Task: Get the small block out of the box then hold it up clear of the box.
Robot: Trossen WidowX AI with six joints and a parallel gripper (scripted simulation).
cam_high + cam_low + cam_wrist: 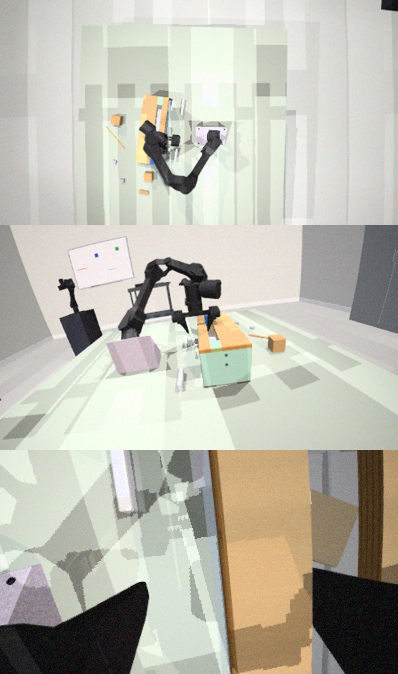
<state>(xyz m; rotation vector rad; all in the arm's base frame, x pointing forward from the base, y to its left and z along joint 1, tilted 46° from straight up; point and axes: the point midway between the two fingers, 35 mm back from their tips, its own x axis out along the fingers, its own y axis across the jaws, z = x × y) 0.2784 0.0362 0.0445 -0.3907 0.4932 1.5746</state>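
Now: gripper tip 60 mm short of the tan block and 20 mm to the right of it. From my gripper tip the other things lie so: box: 60 mm to the right, 30 mm below, 30 mm ahead; then orange piece: 350 mm to the left, 120 mm ahead, 80 mm below; then thin stick: 330 mm ahead, 90 mm below, 30 mm to the left.
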